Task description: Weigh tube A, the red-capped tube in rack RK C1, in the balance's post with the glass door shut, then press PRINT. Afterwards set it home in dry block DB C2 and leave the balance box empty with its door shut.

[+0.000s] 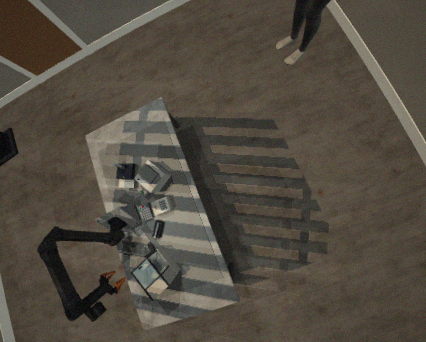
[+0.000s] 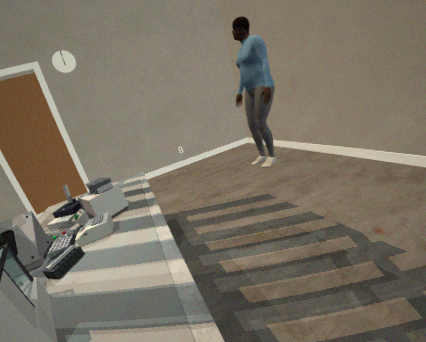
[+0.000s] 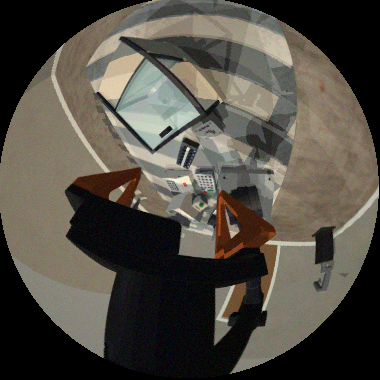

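Where they show: gripper, fingertip midpoint: [image 1: 120,274] [image 3: 180,182]; arm's base, link origin: [image 1: 117,222] [image 3: 246,200].
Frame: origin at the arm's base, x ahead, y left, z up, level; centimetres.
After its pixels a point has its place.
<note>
The balance box [image 1: 147,272] @(y -41.8, x 14.6, z 10.2 cm) [image 3: 157,102] @(y -42.4, x 10.4, z 10.2 cm) has glass panels and black edges; a black handle [image 3: 165,131] @(y -36.9, x 10.9, z 11.6 cm) shows on its glass. Whether its door is shut I cannot tell. A grey grid rack [image 1: 145,213] @(y -3.3, x 20.0, z -7.6 cm) [image 2: 61,243] @(y -3.8, x 20.5, z -7.6 cm) [image 3: 205,179] @(y -4.6, x 19.5, z -7.8 cm) has small red and green spots at one end; the red spot [image 2: 63,232] [image 3: 204,193] looks like a red cap. The pale block [image 1: 162,205] @(y -4.6, x 38.1, z -3.6 cm) [image 2: 95,228] @(y -9.7, x 36.9, z -5.4 cm) [image 3: 178,184] @(y -4.4, x 34.0, z -4.6 cm) beside it has a hole grid and a red mark, likely the dry block. My gripper [image 1: 119,276] @(y -33.3, x 4.8, z 20.9 cm) [image 3: 180,182] @(y -33.3, x 4.8, z 20.9 cm) is open and empty, beside the table near the balance box. Labels and PRINT are unreadable.
A black rack [image 1: 158,229] @(y -19.7, x 24.8, z -7.3 cm) [image 2: 64,261] @(y -22.6, x 24.9, z -7.1 cm) [image 3: 187,153] @(y -20.6, x 21.9, z -7.0 cm) lies between the balance box and grid rack. A small grey unit [image 3: 207,129] @(y -29.9, x 9.1, z -3.6 cm) sits beside the box. A grey machine with a dark opening [image 1: 117,223] @(y -1.3, x 3.2, z 4.6 cm) [image 3: 247,199] and a large pale device [image 1: 155,176] @(y 15.1, x 48.0, z 8.1 cm) [image 2: 106,203] @(y 10.5, x 43.2, z -3.0 cm) also stand on the table.
</note>
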